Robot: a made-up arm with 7 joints.
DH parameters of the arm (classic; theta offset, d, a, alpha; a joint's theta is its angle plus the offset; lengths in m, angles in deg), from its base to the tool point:
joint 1: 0 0.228 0 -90
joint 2: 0 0 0 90
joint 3: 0 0.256 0.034 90
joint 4: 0 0 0.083 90
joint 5: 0 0.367 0 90
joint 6: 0 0 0.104 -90
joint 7: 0 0.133 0 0
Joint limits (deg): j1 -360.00..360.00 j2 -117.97..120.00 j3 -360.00..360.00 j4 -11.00..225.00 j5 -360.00..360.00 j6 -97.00..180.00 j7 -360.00..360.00
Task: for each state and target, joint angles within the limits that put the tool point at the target. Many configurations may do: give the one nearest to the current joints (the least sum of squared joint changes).
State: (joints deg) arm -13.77 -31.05 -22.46 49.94 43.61 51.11 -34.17
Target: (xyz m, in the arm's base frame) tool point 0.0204 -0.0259 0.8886
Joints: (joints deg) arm -13.66 -56.78 -3.26 91.41 45.07 43.74 -34.17
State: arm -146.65 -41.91 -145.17 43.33 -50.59 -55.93 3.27
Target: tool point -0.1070 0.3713 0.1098
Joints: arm -137.47 -46.29 -140.64 31.67 -54.76 -53.75 3.27
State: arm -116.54 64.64 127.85 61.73 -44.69 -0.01 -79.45
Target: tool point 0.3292 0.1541 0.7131
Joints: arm -101.04 41.43 141.65 69.33 -44.13 2.31 -79.45
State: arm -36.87 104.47 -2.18 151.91 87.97 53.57 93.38
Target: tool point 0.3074 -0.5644 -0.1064
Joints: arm -59.34 82.18 -17.63 125.34 76.49 77.58 93.38
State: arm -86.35 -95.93 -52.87 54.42 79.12 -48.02 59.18
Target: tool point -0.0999 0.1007 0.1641
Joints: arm -127.08 -78.14 -66.37 7.91 113.09 -92.89 59.18
